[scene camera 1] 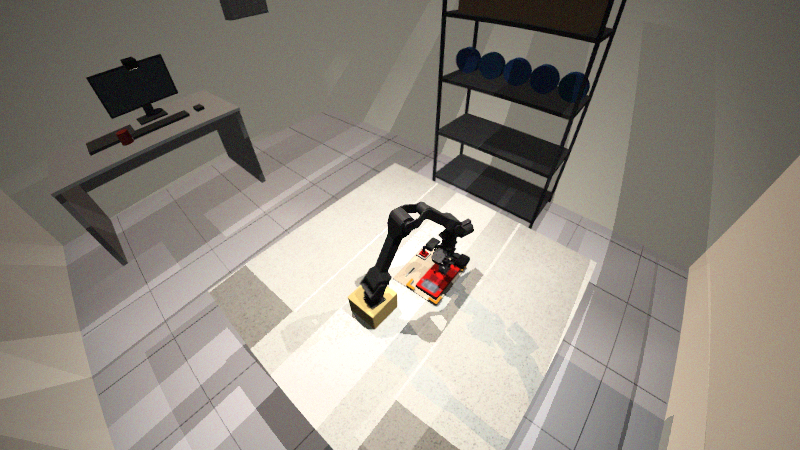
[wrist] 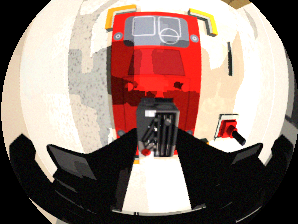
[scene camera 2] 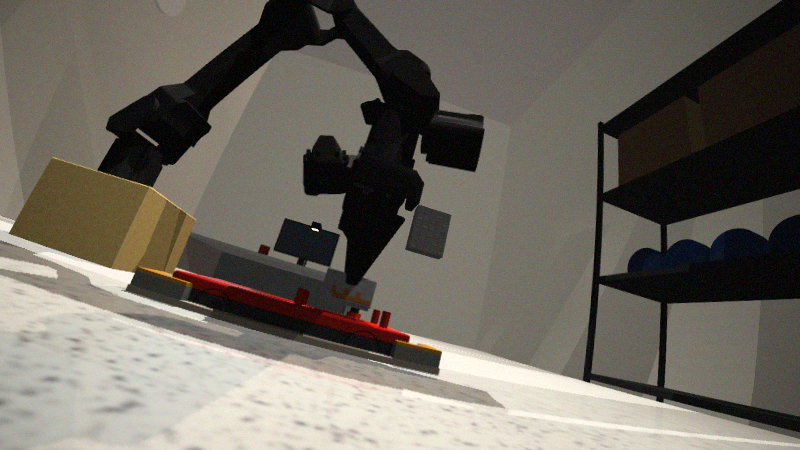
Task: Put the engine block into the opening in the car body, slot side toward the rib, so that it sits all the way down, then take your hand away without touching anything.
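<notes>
The gripper [scene camera 2: 349, 285], [scene camera 1: 445, 265] and [wrist: 156, 132] holds an engine block [scene camera 2: 334, 289] and [wrist: 157, 123]. The scene also has a red car body [scene camera 1: 434, 282] and [wrist: 155, 58].
</notes>
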